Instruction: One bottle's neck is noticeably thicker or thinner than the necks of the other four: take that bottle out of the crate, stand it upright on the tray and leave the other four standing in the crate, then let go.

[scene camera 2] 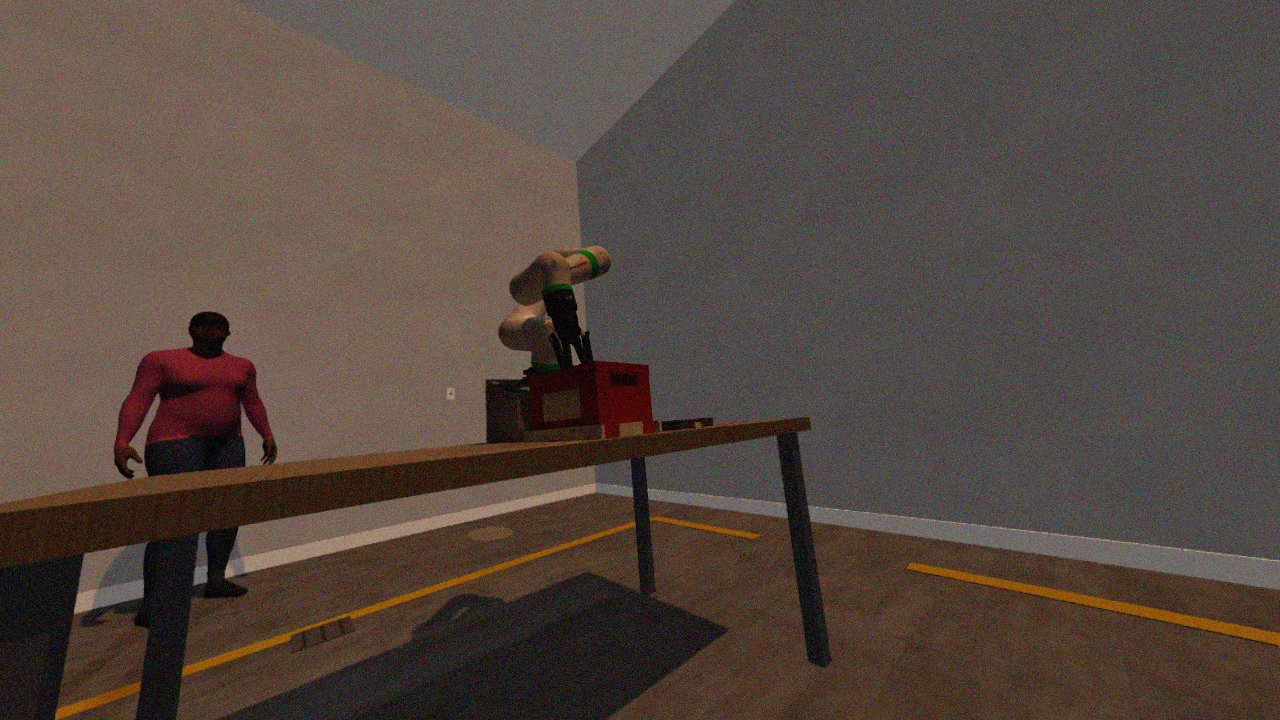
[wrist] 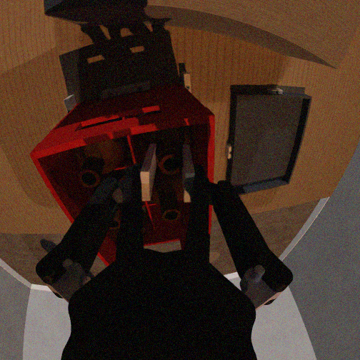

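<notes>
The red crate (scene camera 2: 626,398) (wrist: 165,107) stands on the table with dark brown bottles in its compartments. My gripper (scene camera 2: 573,360) (wrist: 168,155) points down into the crate, shut on the neck of the bottle (wrist: 169,163) in the back right compartment as the wrist view shows it. Another bottle mouth (wrist: 171,214) shows nearer, between the fingers' lower parts. A bottle (wrist: 90,178) stands at the left, and a further mouth (wrist: 114,221) is partly hidden by the left finger. The fifth bottle is not clear. The dark tray (scene camera 2: 687,423) (wrist: 265,185) lies right of the crate.
The robot's dark base (scene camera 2: 507,411) (wrist: 120,70) stands behind the crate. The crate's walls and red dividers surround the bottles. The wooden table (scene camera 2: 429,461) (wrist: 200,60) carries everything. A person (scene camera 2: 201,394) in a red top stands beyond the table at the left of the scene view.
</notes>
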